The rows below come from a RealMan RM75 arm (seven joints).
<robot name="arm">
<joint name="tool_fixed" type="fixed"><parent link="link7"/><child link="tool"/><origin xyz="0 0 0" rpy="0 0 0"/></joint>
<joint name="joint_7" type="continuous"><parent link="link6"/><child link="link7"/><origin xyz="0 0 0.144" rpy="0 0 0"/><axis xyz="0 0 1"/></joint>
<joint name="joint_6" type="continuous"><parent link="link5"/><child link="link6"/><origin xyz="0 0 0" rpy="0 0 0"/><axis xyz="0 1 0"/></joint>
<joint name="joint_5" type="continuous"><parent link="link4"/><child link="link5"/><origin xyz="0 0 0.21" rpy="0 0 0"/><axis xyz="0 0 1"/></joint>
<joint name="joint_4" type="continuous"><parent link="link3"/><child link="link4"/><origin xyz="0 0 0" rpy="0 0 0"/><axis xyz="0 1 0"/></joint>
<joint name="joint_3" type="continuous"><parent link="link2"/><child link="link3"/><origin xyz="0 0 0.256" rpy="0 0 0"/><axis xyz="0 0 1"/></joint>
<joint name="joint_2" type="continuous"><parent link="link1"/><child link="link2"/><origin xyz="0 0 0" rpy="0 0 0"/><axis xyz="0 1 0"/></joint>
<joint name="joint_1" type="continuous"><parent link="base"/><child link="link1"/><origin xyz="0 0 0.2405" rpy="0 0 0"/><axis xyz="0 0 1"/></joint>
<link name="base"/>
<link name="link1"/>
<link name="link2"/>
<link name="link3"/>
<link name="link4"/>
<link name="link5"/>
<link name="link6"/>
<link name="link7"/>
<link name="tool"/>
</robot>
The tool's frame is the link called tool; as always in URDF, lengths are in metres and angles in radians. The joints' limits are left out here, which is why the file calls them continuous.
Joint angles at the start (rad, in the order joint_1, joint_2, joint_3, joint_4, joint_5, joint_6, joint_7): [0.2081 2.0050 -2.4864 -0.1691 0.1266 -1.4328 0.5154]
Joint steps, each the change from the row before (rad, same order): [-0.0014 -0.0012 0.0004 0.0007 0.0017 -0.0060 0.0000]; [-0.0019 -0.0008 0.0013 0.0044 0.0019 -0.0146 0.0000]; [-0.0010 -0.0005 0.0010 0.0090 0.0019 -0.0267 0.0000]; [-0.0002 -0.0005 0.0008 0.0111 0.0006 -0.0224 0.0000]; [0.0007 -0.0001 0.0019 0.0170 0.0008 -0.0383 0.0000]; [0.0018 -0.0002 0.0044 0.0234 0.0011 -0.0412 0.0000]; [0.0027 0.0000 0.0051 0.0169 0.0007 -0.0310 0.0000]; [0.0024 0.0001 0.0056 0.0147 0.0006 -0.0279 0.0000]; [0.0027 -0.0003 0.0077 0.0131 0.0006 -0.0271 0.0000]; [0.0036 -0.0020 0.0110 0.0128 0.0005 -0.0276 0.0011]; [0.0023 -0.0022 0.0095 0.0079 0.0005 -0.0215 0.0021]
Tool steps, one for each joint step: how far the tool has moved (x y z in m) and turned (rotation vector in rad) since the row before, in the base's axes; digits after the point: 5 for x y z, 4 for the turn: [0.00011 -0.00036 0.00107 0.0029 0.0033 0.0009]; [-0.00004 -0.00092 0.00188 0.0048 0.0074 0.0033]; [-0.00069 -0.00140 0.00288 0.0061 0.0129 0.0095]; [0.00016 -0.00136 0.00262 0.0040 0.0075 0.0072]; [-0.00064 -0.00191 0.00415 0.0071 0.0152 0.0145]; [0.00037 -0.00185 0.00518 0.0095 0.0124 0.0128]; [-0.00019 -0.00078 0.00400 0.0086 0.0103 0.0108]; [-0.00031 -0.00064 0.00364 0.0086 0.0099 0.0097]; [-0.00049 -0.00019 0.00384 0.0106 0.0106 0.0096]; [-0.00026 0.00048 0.00479 0.0132 0.0107 0.0092]; [-0.00037 0.00044 0.00393 0.0108 0.0103 0.0069]
